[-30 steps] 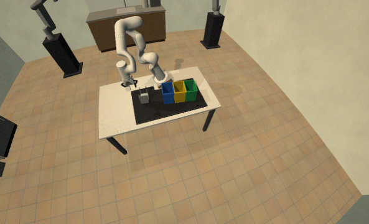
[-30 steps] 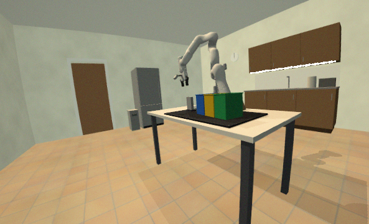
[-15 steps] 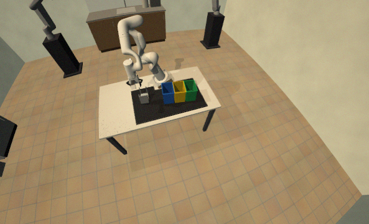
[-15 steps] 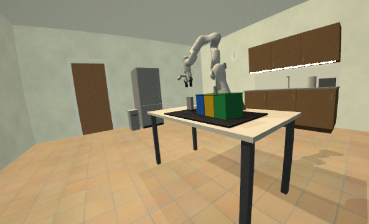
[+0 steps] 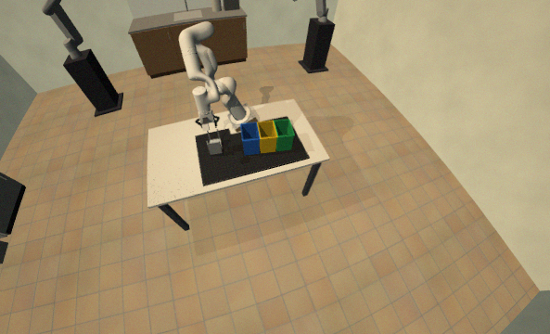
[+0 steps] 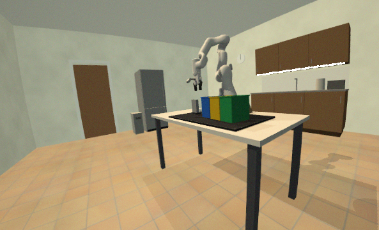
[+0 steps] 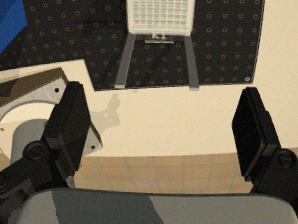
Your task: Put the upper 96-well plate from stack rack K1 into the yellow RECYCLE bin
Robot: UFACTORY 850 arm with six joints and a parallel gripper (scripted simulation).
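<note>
My hand is 22 cm above the 96-well plate. From my hand the other things lie so: green bin: 53 cm to the left, 17 cm below, 12 cm ahead; then yellow bin: 41 cm to the left, 17 cm below, 10 cm ahead; then blue bin: 28 cm to the left, 17 cm below, 7 cm ahead.
</note>
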